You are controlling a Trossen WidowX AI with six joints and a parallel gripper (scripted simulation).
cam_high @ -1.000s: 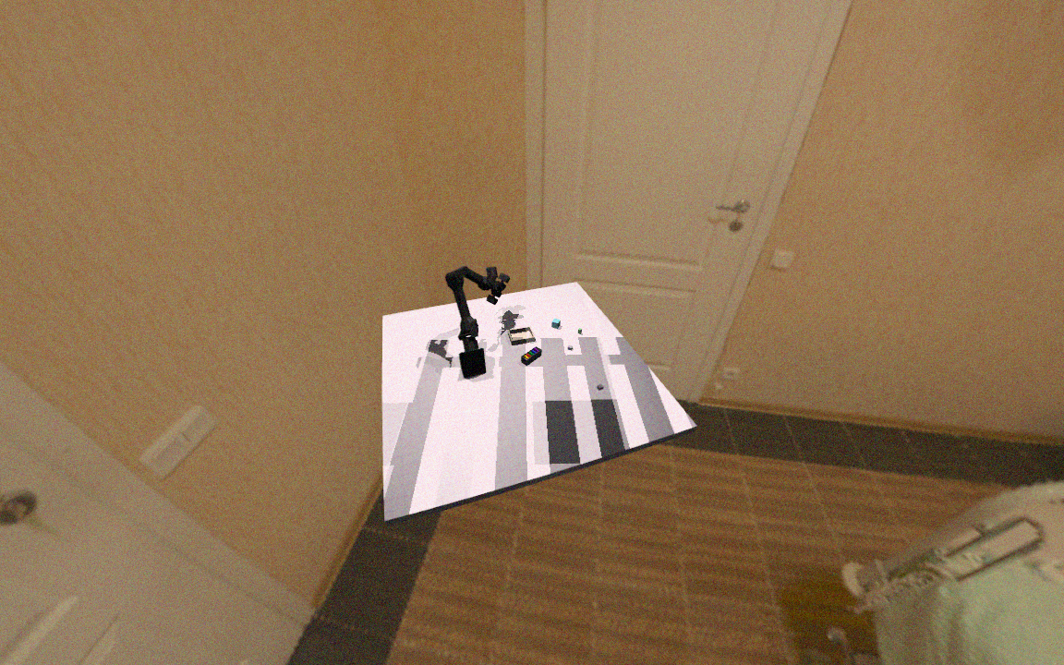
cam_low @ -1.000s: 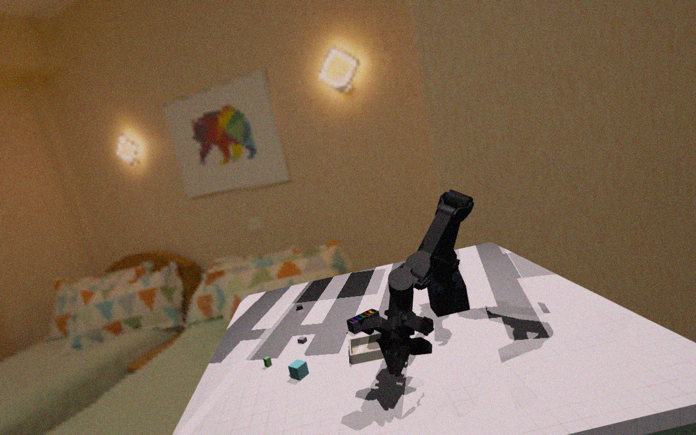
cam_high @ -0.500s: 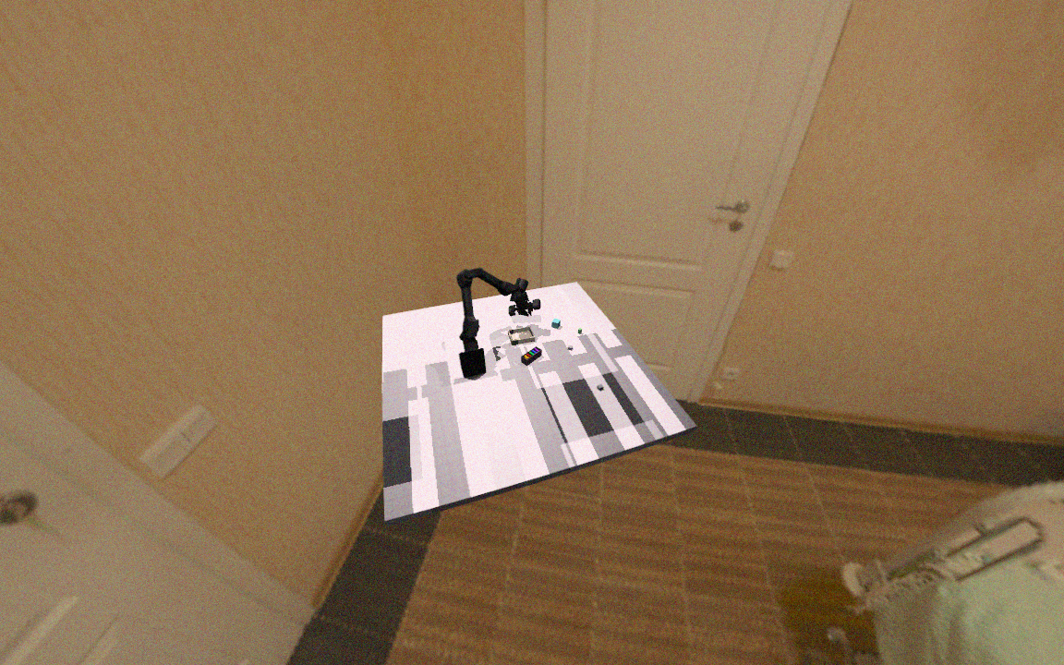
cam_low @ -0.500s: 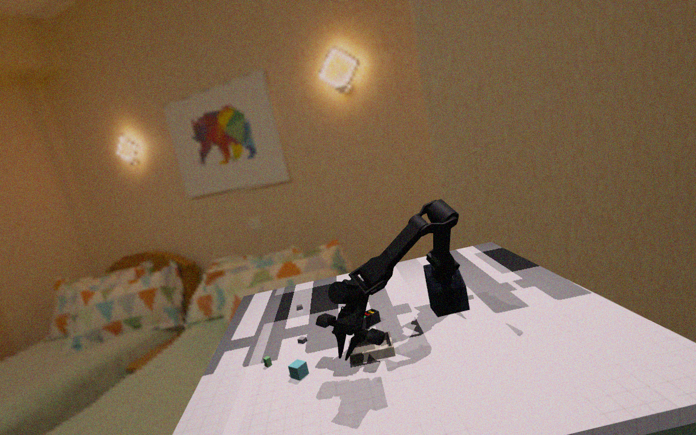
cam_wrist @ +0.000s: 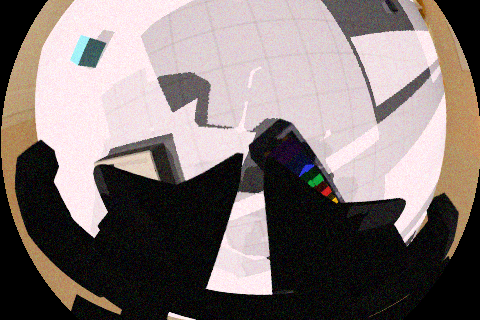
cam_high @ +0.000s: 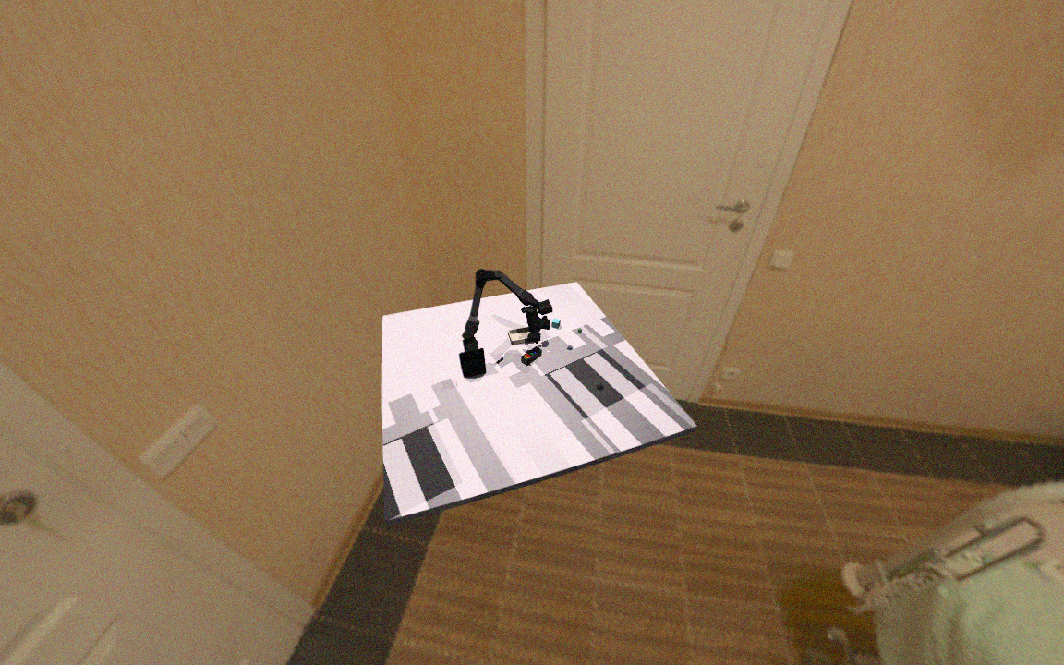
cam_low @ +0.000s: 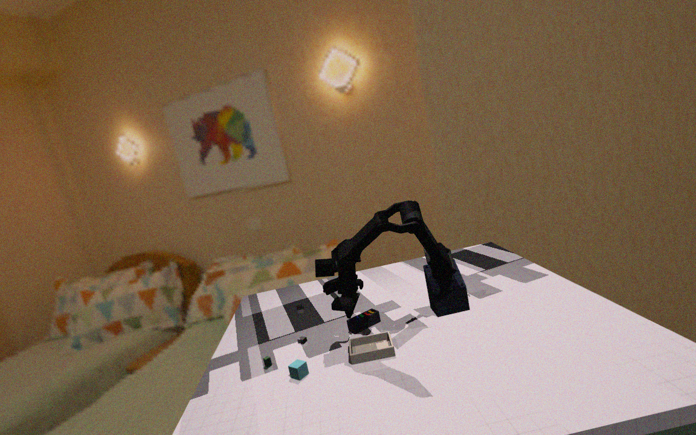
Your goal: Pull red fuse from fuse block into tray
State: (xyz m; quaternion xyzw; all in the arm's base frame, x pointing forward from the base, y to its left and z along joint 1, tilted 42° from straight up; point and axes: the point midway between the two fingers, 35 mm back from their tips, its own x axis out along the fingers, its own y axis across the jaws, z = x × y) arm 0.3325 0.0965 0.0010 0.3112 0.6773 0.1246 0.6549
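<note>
Now: gripper tip 6 cm to the left of the red fuse, 6 cm past it and 4 cm above it. The rest, counted from my gripper tip: small green block 27 cm ahead, 11 cm to the left, 5 cm below; tray 14 cm to the left, 6 cm below, 6 cm behind; teal cube 20 cm to the left, 16 cm ahead, 5 cm below.
</note>
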